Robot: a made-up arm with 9 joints. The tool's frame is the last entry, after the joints.
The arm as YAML. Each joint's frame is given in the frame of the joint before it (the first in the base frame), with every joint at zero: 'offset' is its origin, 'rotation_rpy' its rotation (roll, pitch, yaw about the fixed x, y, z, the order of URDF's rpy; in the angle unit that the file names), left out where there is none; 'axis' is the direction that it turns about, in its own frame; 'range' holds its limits. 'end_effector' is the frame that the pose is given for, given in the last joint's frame.
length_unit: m
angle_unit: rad
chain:
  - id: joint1
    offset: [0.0, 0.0, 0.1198]
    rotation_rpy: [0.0, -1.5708, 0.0]
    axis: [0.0, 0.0, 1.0]
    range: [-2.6, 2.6]
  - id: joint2
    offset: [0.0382, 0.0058, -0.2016]
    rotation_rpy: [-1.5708, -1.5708, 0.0]
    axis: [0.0, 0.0, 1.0]
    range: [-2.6, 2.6]
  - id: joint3
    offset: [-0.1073, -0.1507, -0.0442]
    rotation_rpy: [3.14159, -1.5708, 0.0]
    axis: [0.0, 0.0, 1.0]
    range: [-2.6, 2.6]
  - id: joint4
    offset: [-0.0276, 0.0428, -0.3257]
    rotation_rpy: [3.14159, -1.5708, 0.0]
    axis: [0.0, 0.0, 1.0]
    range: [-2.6, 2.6]
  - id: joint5
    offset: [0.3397, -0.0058, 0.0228]
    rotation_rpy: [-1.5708, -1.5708, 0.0]
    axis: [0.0, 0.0, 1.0]
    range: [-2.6, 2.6]
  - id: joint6
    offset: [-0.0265, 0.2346, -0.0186]
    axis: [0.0, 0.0, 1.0]
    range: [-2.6, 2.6]
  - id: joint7
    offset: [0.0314, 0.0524, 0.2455]
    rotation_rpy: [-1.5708, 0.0, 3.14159]
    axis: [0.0, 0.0, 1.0]
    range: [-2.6, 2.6]
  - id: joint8
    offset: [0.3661, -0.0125, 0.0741]
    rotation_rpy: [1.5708, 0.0, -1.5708]
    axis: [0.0, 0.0, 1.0]
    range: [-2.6, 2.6]
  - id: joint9
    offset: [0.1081, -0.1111, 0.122]
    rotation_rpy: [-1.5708, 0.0, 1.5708]
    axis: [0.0, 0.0, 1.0]
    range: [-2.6, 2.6]
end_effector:
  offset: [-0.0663, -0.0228, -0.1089]
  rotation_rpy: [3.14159, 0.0, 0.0]
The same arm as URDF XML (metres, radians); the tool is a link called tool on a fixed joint. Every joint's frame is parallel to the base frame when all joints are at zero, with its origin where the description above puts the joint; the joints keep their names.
<robot name="arm">
  <link name="base_link"/>
  <link name="link1"/>
  <link name="link2"/>
  <link name="link3"/>
  <link name="link4"/>
  <link name="link5"/>
  <link name="link6"/>
  <link name="link7"/>
  <link name="link8"/>
  <link name="link9"/>
  <link name="tool"/>
  <joint name="joint1" type="revolute">
    <parent link="base_link"/>
    <child link="link1"/>
    <origin xyz="0.0000 0.0000 0.1198"/>
    <axis xyz="-1 0 0"/>
    <limit lower="-2.6000" upper="2.6000"/>
  </joint>
  <joint name="joint2" type="revolute">
    <parent link="link1"/>
    <child link="link2"/>
    <origin xyz="0.2016 0.0058 0.0382"/>
    <axis xyz="0 1 0"/>
    <limit lower="-2.6000" upper="2.6000"/>
  </joint>
  <joint name="joint3" type="revolute">
    <parent link="link2"/>
    <child link="link3"/>
    <origin xyz="0.1073 -0.0442 -0.1507"/>
    <axis xyz="-1 0 0"/>
    <limit lower="-2.6000" upper="2.6000"/>
  </joint>
  <joint name="joint4" type="revolute">
    <parent link="link3"/>
    <child link="link4"/>
    <origin xyz="0.3257 -0.0276 -0.0428"/>
    <axis xyz="0 1 0"/>
    <limit lower="-2.6000" upper="2.6000"/>
  </joint>
  <joint name="joint5" type="revolute">
    <parent link="link4"/>
    <child link="link5"/>
    <origin xyz="-0.3397 0.0228 -0.0058"/>
    <axis xyz="0 0 1"/>
    <limit lower="-2.6000" upper="2.6000"/>
  </joint>
  <joint name="joint6" type="revolute">
    <parent link="link5"/>
    <child link="link6"/>
    <origin xyz="-0.2346 -0.0265 -0.0186"/>
    <axis xyz="0 0 1"/>
    <limit lower="-2.6000" upper="2.6000"/>
  </joint>
  <joint name="joint7" type="revolute">
    <parent link="link6"/>
    <child link="link7"/>
    <origin xyz="-0.0524 0.0314 0.2455"/>
    <axis xyz="1 0 0"/>
    <limit lower="-2.6000" upper="2.6000"/>
  </joint>
  <joint name="joint8" type="revolute">
    <parent link="link7"/>
    <child link="link8"/>
    <origin xyz="0.0741 -0.3661 0.0125"/>
    <axis xyz="0 1 0"/>
    <limit lower="-2.6000" upper="2.6000"/>
  </joint>
  <joint name="joint9" type="revolute">
    <parent link="link8"/>
    <child link="link9"/>
    <origin xyz="-0.1111 0.1220 0.1081"/>
    <axis xyz="0 0 -1"/>
    <limit lower="-2.6000" upper="2.6000"/>
  </joint>
  <joint name="tool_joint" type="fixed">
    <parent link="link9"/>
    <child link="tool"/>
    <origin xyz="-0.0663 0.0228 0.1089" rpy="0.0000 0.0000 0.0000"/>
  </joint>
</robot>

